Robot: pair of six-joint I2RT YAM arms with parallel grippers.
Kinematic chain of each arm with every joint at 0, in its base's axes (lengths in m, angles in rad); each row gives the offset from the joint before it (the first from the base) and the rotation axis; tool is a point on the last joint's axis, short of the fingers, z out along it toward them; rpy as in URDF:
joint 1: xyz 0 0 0.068 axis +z
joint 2: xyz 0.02 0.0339 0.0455 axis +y
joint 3: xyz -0.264 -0.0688 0 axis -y
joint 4: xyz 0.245 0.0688 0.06 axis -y
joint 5: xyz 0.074 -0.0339 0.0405 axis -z
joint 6: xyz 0.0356 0 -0.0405 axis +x
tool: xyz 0 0 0 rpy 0 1.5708 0
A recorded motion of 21 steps. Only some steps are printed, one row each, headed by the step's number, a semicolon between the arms.
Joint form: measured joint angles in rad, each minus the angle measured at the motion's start. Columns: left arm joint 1, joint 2, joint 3, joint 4, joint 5, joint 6; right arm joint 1, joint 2, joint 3, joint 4, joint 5, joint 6.
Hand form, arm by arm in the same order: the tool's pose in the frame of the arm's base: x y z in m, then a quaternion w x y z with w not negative. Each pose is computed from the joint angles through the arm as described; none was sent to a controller.
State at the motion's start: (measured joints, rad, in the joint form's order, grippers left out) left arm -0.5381 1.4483 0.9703 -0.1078 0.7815 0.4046; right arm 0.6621 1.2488 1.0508 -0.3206 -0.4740 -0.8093
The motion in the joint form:
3: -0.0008 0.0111 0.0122 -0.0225 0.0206 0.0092; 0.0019 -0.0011 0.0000 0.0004 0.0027 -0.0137
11: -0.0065 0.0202 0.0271 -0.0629 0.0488 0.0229; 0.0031 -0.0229 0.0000 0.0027 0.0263 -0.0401
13: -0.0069 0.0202 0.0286 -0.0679 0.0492 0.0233; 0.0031 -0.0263 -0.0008 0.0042 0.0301 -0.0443
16: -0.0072 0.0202 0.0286 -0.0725 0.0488 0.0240; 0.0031 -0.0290 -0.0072 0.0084 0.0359 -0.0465
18: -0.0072 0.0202 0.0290 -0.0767 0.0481 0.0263; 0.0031 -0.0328 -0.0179 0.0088 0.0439 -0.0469
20: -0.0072 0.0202 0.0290 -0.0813 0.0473 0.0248; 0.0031 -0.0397 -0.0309 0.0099 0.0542 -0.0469
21: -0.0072 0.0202 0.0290 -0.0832 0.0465 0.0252; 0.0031 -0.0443 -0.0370 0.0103 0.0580 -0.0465
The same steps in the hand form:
3: 0.2589 -0.1846 0.2604 0.40415 0.53485 0.64208 -0.37193; 0.2106 0.1853 0.3225 0.50340 -0.65533 0.53924 0.16235
11: 0.2576 -0.1868 0.2597 0.38812 0.54192 0.63895 -0.38396; 0.2076 0.1824 0.3281 0.51579 -0.65768 0.52988 0.14370
13: 0.2574 -0.1868 0.2598 0.38662 0.54199 0.63956 -0.38435; 0.2071 0.1819 0.3289 0.51784 -0.65792 0.52840 0.14062
16: 0.2571 -0.1867 0.2594 0.38484 0.54198 0.64061 -0.38442; 0.2069 0.1815 0.3277 0.51829 -0.65777 0.52896 0.13755
18: 0.2570 -0.1866 0.2592 0.38379 0.54240 0.64117 -0.38394; 0.2062 0.1806 0.3249 0.51577 -0.65762 0.53234 0.13469
20: 0.2568 -0.1865 0.2589 0.38168 0.54155 0.64299 -0.38421; 0.2050 0.1793 0.3222 0.51384 -0.65693 0.53601 0.13080
21: 0.2567 -0.1864 0.2587 0.38106 0.54148 0.64358 -0.38393; 0.2042 0.1785 0.3213 0.51341 -0.65649 0.53730 0.12939

